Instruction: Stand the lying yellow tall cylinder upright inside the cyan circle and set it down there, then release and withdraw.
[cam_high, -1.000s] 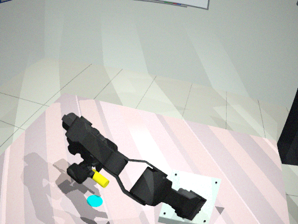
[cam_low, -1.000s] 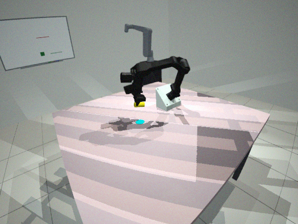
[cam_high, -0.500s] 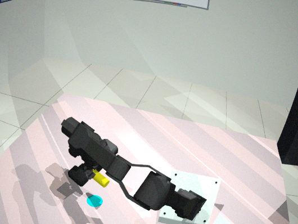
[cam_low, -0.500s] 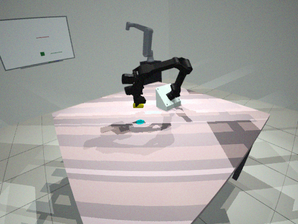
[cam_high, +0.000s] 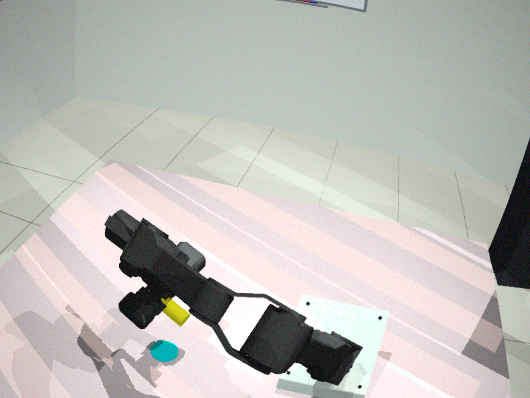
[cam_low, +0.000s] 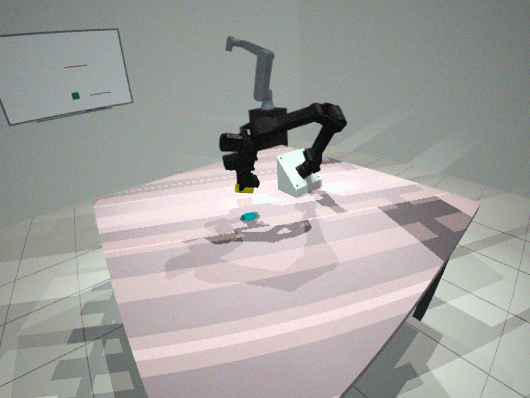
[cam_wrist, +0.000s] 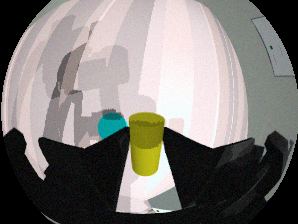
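The cyan circle lies 4 cm to the left of my gripper tip and 11 cm below it. Round my gripper tip: yellow tall cylinder: 2 cm behind, 1 cm to the left, 1 cm below.
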